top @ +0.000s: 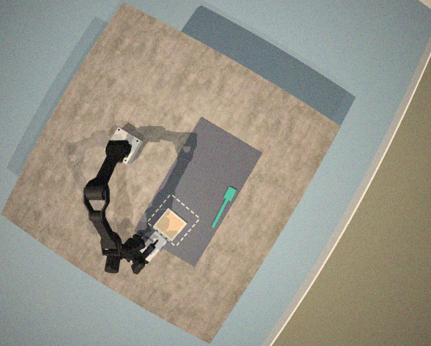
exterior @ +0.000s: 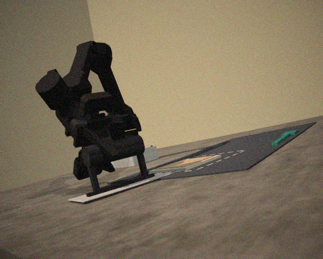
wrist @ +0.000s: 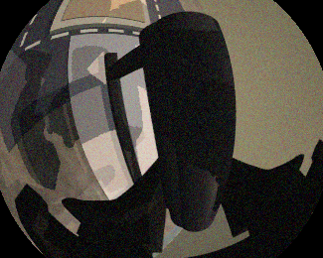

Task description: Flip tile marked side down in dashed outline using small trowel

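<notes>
The green trowel lies 260 mm ahead of my gripper tip, 370 mm to the left of it and 50 mm below it. Also, from my gripper tip: tile (40 mm ahead, 190 mm to the left, 50 mm below); then dark mat (120 mm ahead, 380 mm to the left, 70 mm below).
</notes>
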